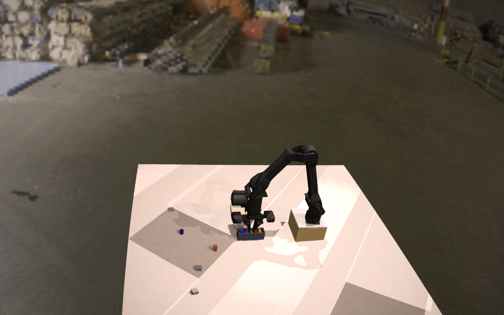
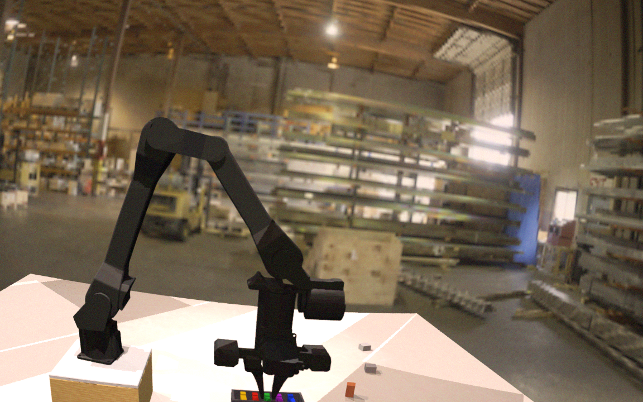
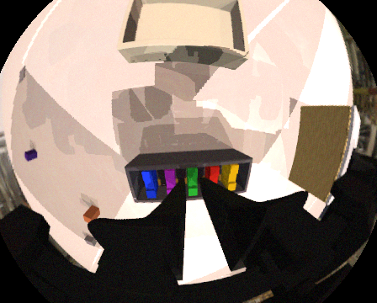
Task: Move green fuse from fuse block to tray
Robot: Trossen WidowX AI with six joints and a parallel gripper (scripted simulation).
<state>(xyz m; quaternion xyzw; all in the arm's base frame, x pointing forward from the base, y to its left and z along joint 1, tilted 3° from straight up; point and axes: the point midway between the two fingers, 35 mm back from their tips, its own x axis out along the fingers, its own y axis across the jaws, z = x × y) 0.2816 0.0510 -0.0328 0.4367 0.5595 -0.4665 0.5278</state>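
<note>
My gripper tip is 10 mm above the green fuse. From my gripper tip the other things lie so: beige tray (30 mm ahead, 180 mm to the right, 30 mm below).
</note>
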